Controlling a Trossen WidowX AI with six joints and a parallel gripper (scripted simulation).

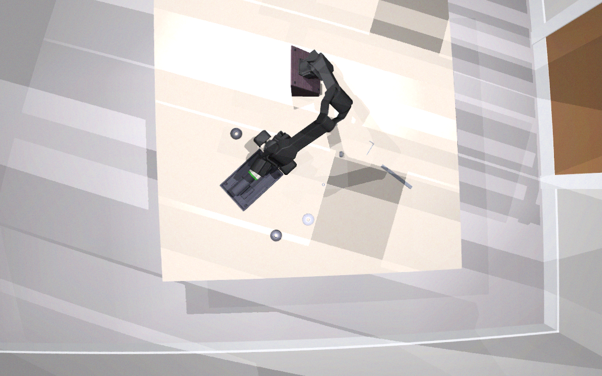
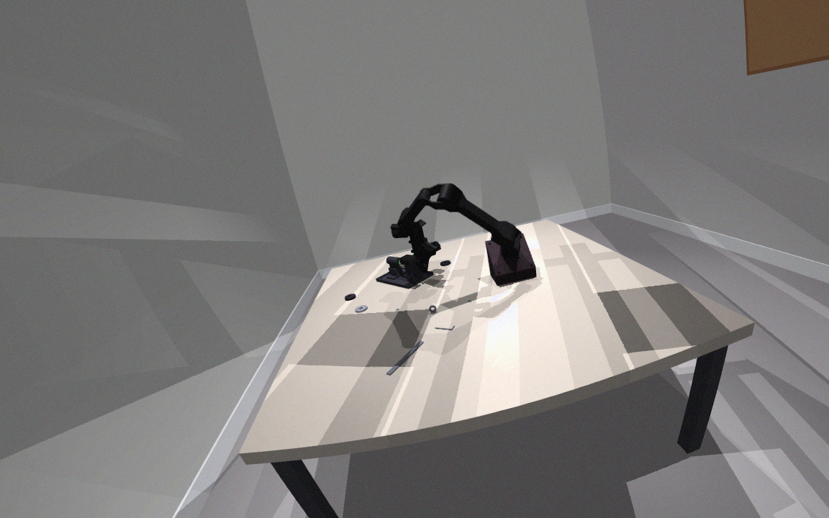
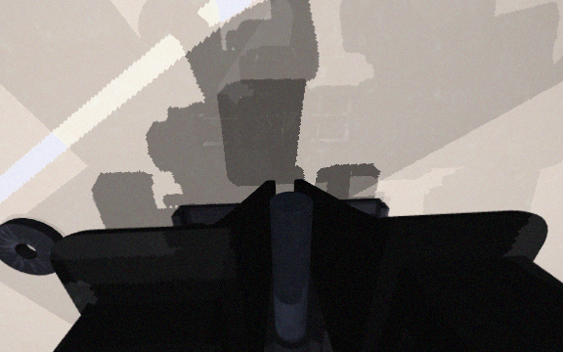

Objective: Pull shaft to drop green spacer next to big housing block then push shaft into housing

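Now: gripper tip 50 mm short of the grey shaft, 50 mm to the left of it and 30 mm below it. Round my gripper tip: green spacer (90 mm ahead, 90 mm to the right, 30 mm above); then grey metal bar (60 mm ahead, 510 mm to the left, 40 mm below); then white spacer (70 mm ahead, 70 mm to the right, 30 mm above).
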